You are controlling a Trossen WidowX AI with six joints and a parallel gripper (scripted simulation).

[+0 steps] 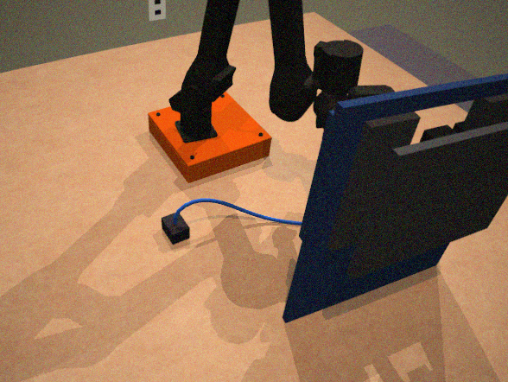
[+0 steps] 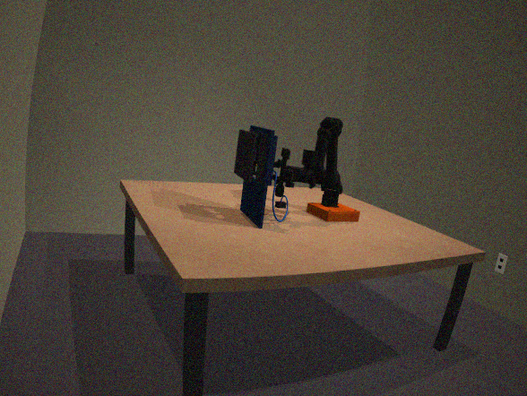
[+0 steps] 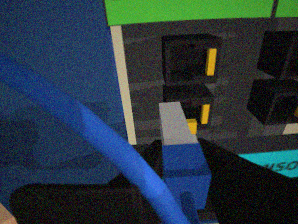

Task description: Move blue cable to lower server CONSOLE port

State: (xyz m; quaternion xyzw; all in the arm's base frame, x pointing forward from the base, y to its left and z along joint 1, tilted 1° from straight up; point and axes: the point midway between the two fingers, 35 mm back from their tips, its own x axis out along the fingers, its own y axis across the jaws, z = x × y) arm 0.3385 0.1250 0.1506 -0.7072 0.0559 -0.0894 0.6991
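The blue plug is right at my gripper tip. From my gripper tip the other things lie so: black block (18 cm behind, 21 cm to the right, 18 cm below).
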